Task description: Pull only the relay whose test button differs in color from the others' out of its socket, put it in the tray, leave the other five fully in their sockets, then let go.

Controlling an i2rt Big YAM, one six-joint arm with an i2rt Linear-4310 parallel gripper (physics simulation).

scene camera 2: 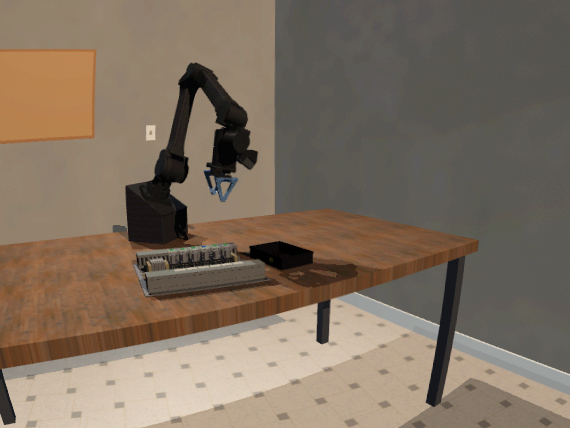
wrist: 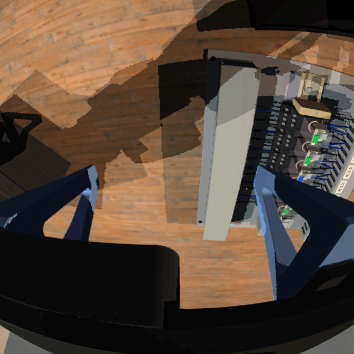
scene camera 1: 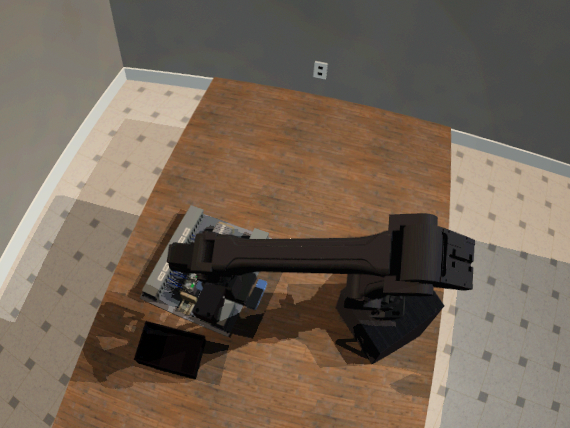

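Seen in the pictures: gripper, fingertip midpoint: (scene camera 2: 218,197) (wrist: 175,173) (scene camera 1: 237,298); arm's base, origin of the base link: (scene camera 2: 154,196).
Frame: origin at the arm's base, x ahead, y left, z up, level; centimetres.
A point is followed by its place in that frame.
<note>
The relay with the blue test button (scene camera 2: 203,247) @(x 47.8, y 0.0, z -8.7 cm) (wrist: 300,179) @(x 46.9, y 0.5, z -8.7 cm) stands in the row of relays on the panel, close to the right finger in the wrist view. Relays with green buttons (scene camera 2: 193,248) (wrist: 308,160) stand on both sides of it. All appear seated, though in scene camera 1 the arm covers much of the row. My gripper (scene camera 2: 218,196) @(x 33.6, y 11.1, z 2.2 cm) (wrist: 175,173) @(x 33.6, y 11.1, z 2.2 cm) is open and empty, high above the table on the robot-base side of the panel. The black tray (scene camera 1: 170,352) @(x 48.9, y 24.0, z -15.3 cm) (scene camera 2: 299,259) @(x 56.7, y 24.8, z -13.6 cm) (wrist: 305,15) @(x 48.0, y 19.8, z -15.3 cm) stands beside the panel's end, with no relay visible in it.
Raised grey wire ducts (scene camera 1: 190,220) @(x 55.7, y -13.7, z -11.3 cm) (scene camera 2: 205,279) @(x 59.2, y -4.5, z -13.5 cm) (wrist: 232,150) run along the panel's long sides. A beige end block (wrist: 312,108) @(x 48.0, y 8.9, z -11.6 cm) stands at the tray end of the relay row. Blue wires lie beside the relays. The robot's black base (scene camera 1: 400,330) @(x -4.7, y 8.4, z -1.4 cm) (scene camera 2: 155,220) @(x 9.0, y -2.6, z -7.3 cm) stands across from the panel.
</note>
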